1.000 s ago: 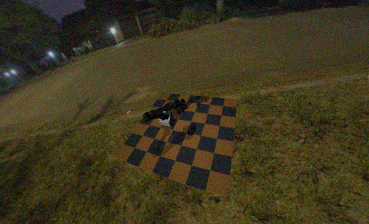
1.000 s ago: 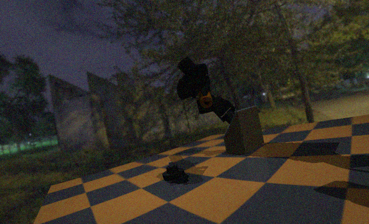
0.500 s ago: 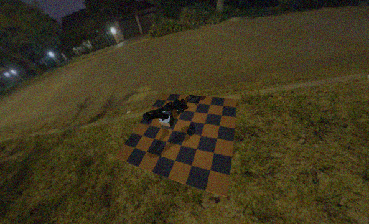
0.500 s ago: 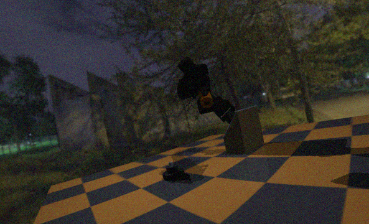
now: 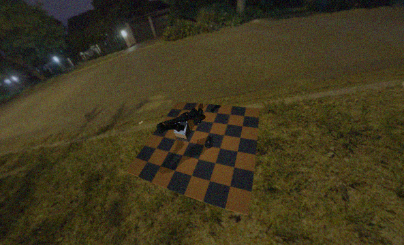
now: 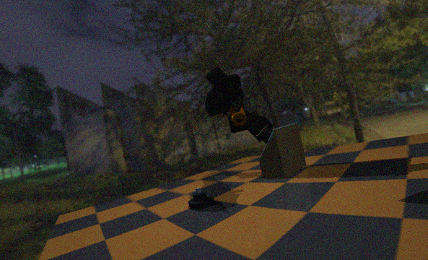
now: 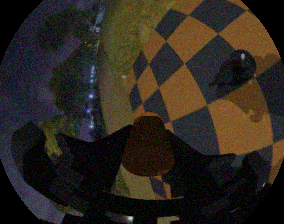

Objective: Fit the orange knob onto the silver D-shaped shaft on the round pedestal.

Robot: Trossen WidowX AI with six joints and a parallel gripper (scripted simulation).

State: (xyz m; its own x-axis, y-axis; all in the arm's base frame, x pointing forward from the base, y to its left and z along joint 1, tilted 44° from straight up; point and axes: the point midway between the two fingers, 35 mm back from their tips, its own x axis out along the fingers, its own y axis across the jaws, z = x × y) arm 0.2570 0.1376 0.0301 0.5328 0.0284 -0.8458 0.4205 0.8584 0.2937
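My gripper tip is 20 mm to the left of the orange knob, 20 mm below it and 20 mm past it. From my gripper tip the other things lie so: round pedestal 210 mm below, 180 mm to the right, 70 mm ahead.
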